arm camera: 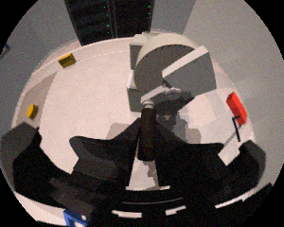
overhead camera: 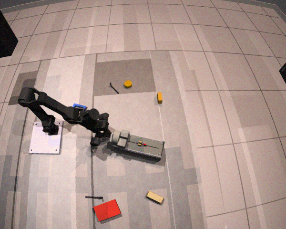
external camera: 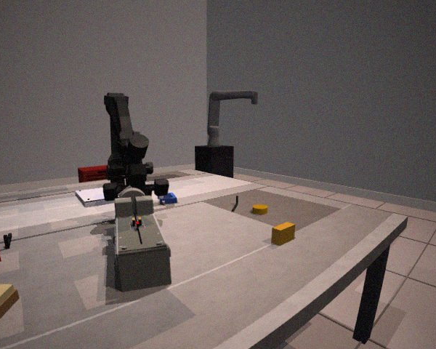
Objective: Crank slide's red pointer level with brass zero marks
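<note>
My gripper tip is 20 mm below the dark crank handle, 20 mm past it and 10 mm to the right of it. Also, from my gripper tip: blue block: 210 mm behind, 200 mm to the left, 30 mm below; bent black rod: 360 mm to the left, 30 mm below; red pointer: 170 mm ahead, 80 mm to the right, 40 mm above.
</note>
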